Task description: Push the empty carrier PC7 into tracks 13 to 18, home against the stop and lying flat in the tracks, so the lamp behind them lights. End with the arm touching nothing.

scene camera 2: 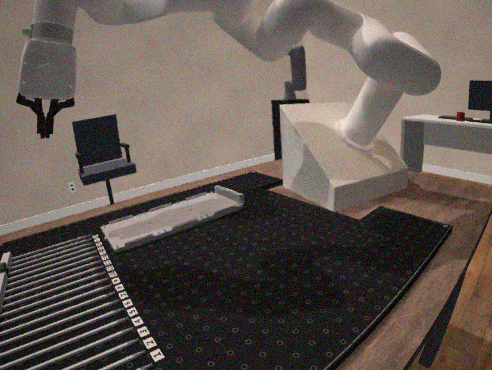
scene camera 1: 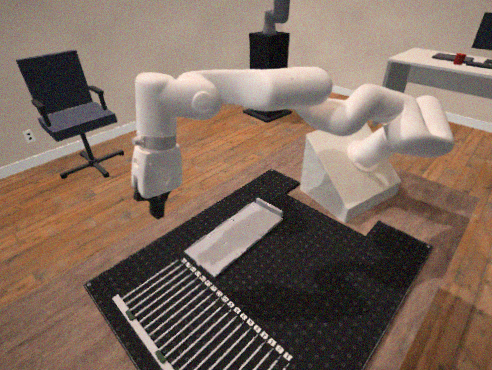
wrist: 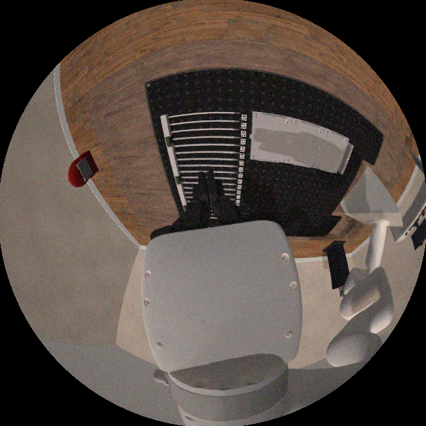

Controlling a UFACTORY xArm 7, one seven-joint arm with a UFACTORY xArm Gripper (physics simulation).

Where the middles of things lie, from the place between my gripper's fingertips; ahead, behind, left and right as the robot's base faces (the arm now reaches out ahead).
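With the track deck (wrist: 164, 118) in sight, I find my gripper 30 mm short of it, 160 mm to the right of it and 220 mm above it. There is carrier PC7 (scene camera 2: 128, 232) as well, which is 10 mm to the right of my hand, 230 mm behind it and 220 mm below it.
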